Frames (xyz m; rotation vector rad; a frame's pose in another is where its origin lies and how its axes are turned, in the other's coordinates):
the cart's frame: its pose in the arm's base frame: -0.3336 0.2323 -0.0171 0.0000 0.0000 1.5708
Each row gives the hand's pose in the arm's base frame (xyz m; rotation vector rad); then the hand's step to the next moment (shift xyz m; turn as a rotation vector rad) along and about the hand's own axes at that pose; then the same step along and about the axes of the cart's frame.
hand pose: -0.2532 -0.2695 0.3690 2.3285 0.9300 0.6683
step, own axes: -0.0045 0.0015 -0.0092 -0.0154 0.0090 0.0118
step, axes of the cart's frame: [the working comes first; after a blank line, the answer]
step, axes of the arm's base frame: -0.0078 -0.0015 0.0066 0.0016 -0.0203 -0.0066

-0.0015 0.0078 0.0066 -0.0203 -0.0016 -0.0066
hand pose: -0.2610 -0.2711 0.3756 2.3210 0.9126 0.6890
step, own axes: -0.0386 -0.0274 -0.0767 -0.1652 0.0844 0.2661
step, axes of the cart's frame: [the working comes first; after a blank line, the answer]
step, axes of the arm's base frame: -0.0850 0.0119 0.0276 0.0991 -0.2516 -0.1792

0.0119 0.0850 0.0276 -0.2516 -0.0991 -0.1792
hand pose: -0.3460 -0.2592 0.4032 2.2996 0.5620 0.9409
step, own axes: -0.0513 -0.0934 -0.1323 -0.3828 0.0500 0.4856
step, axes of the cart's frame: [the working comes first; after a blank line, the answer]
step, axes of the arm's base frame: -0.1456 0.0869 -0.0094 0.1107 -0.4286 -0.4346

0.0869 0.1456 -0.0094 -0.4286 -0.1107 -0.4346
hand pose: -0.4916 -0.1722 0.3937 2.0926 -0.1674 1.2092
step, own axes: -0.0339 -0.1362 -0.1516 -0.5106 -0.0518 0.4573
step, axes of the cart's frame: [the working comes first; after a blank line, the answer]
step, axes of the arm's base frame: -0.0674 0.1892 -0.0485 0.0637 -0.3637 -0.5798

0.1892 0.0674 -0.0485 -0.3637 -0.0637 -0.5798
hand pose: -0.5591 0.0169 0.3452 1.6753 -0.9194 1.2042
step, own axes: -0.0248 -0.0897 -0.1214 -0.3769 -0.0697 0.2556
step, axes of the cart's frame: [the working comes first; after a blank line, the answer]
step, axes of the arm's base frame: 0.0344 0.1473 -0.0227 0.0483 -0.1810 -0.4209

0.1473 -0.0344 -0.0227 -0.1810 -0.0483 -0.4209
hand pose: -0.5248 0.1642 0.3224 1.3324 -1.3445 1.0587
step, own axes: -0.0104 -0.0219 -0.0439 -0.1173 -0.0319 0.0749
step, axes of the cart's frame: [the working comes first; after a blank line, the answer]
step, axes of the arm's base frame: 0.0235 0.0442 -0.0026 0.0254 -0.0522 -0.1305

0.0442 -0.0235 -0.0026 -0.0522 -0.0254 -0.1305
